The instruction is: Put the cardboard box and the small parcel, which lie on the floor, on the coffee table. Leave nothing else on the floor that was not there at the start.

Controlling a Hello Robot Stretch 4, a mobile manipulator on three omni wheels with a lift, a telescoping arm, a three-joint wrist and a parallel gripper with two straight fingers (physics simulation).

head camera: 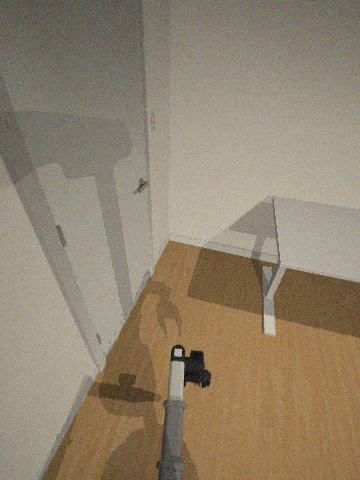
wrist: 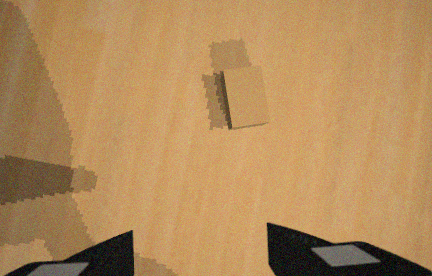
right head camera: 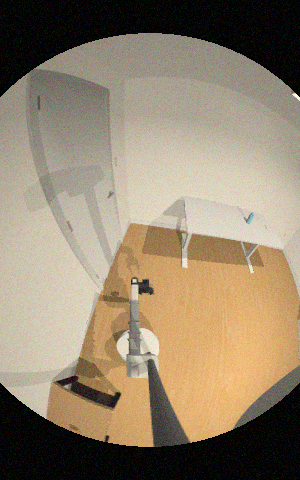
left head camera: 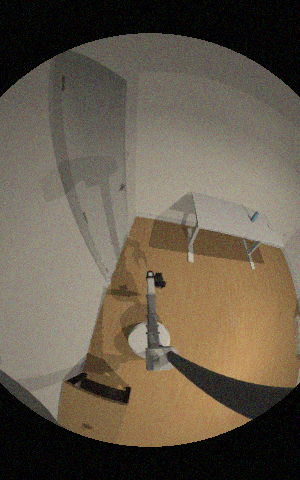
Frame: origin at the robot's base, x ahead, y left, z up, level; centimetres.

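Seen in the pictures: gripper, fingertip midpoint: (head camera: 193, 385) (wrist: 201, 247) (right head camera: 145, 293) (left head camera: 156, 287).
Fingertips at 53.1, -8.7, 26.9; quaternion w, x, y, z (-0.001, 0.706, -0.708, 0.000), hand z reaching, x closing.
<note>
Pixels of each thing's middle, then the offset from my fingertips to it, as dx, dy, dz. Level surfaces: height alone.
- small tan box, body centre: (wrist: 244, 99) +14.0, -8.0, -27.2
- white desk, its level: dz +42.3
- blue bottle, body centre: (right head camera: 249, 217) (left head camera: 254, 216) +65.1, -140.7, +50.6
A small tan box (wrist: 247, 96) with a dark left side lies on the floor in the wrist view, above and between the fingertips in the picture and apart from them. I cannot tell whether it is the cardboard box or the small parcel. It does not show in the head views. My gripper (wrist: 201, 247) (head camera: 197, 369) (left head camera: 159, 280) (right head camera: 145, 286) is open and empty, above the floor. The coffee table (left head camera: 107, 419) (right head camera: 60, 411) shows partly at the lower left of the two side head views. A small dark shape on its top is too small to make out.
A white desk (head camera: 320, 235) (left head camera: 217, 215) (right head camera: 212, 218) stands along the far wall, with a blue bottle (left head camera: 255, 217) (right head camera: 250, 218) on it. A grey door (head camera: 112, 210) (left head camera: 95, 130) (right head camera: 75, 135) is in the left wall. My white base (left head camera: 135, 340) (right head camera: 123, 345) is beside the coffee table.
</note>
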